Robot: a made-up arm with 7 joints.
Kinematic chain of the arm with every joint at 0, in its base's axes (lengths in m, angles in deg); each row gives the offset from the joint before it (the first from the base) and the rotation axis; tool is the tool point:
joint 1: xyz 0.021 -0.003 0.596 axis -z
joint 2: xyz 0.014 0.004 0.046 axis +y
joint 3: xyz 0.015 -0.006 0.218 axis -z
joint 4: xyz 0.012 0 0.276 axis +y
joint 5: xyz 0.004 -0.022 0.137 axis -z
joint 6: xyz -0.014 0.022 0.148 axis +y
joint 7: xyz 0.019 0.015 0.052 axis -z
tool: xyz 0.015 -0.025 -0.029
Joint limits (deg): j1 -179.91..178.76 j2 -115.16..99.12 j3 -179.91..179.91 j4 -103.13..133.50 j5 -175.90..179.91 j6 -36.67..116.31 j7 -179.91..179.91
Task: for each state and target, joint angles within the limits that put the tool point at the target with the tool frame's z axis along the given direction. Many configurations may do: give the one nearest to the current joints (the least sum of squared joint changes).
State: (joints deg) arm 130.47 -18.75 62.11 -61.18 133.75 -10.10 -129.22
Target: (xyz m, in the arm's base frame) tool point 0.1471 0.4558 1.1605 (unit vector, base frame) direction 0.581 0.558 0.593
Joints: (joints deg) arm 90.31 -23.65 44.60 -63.64 152.65 -28.28 -127.96
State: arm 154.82 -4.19 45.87 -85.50 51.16 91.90 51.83
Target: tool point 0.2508 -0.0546 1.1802 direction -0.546 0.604 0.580
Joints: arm 106.05 6.66 70.10 -85.87 51.35 116.31 65.90
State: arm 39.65 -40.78 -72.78 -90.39 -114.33 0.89 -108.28
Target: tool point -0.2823 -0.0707 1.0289 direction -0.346 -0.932 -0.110
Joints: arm 38.93 -49.12 -111.44 -95.00 -135.08 18.92 -109.81
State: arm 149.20 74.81 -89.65 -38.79 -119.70 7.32 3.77
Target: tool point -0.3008 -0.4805 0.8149 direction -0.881 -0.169 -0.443
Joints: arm 103.15 47.97 -133.20 -84.24 -131.08 10.93 3.06
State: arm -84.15 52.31 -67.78 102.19 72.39 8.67 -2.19
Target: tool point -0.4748 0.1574 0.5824 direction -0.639 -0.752 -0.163
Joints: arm -128.40 79.99 -75.03 103.59 82.97 -7.36 -0.83
